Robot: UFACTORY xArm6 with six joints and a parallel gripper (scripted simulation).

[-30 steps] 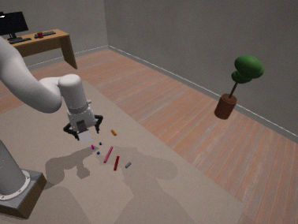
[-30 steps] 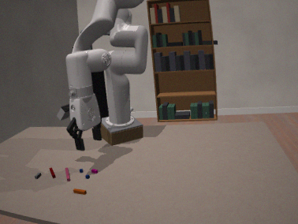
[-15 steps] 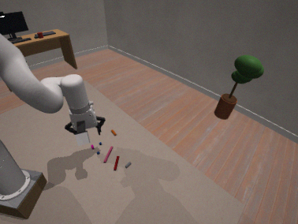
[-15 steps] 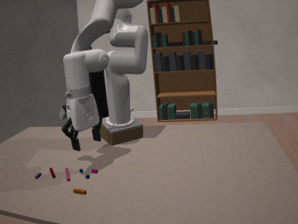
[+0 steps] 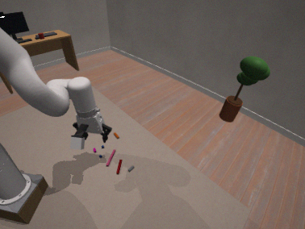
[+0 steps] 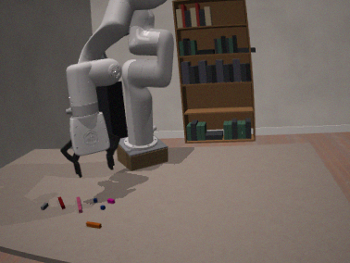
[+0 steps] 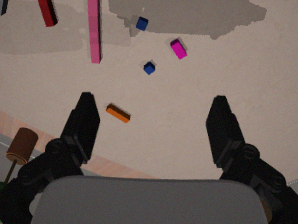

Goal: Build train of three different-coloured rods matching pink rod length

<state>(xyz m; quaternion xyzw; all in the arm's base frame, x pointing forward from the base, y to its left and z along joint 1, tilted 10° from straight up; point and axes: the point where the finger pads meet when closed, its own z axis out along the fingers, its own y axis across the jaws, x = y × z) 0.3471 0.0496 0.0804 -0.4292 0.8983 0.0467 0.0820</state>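
Now: hand 160 mm to the left of the grey rod, 110 mm above it and 90 mm short of it. The rest, counted from my hand: orange rod 110 mm below, 110 mm ahead, 50 mm to the left; pink rod 110 mm below, 60 mm to the right, 30 mm ahead; magenta rod 110 mm below, 20 mm to the left, 20 mm behind.
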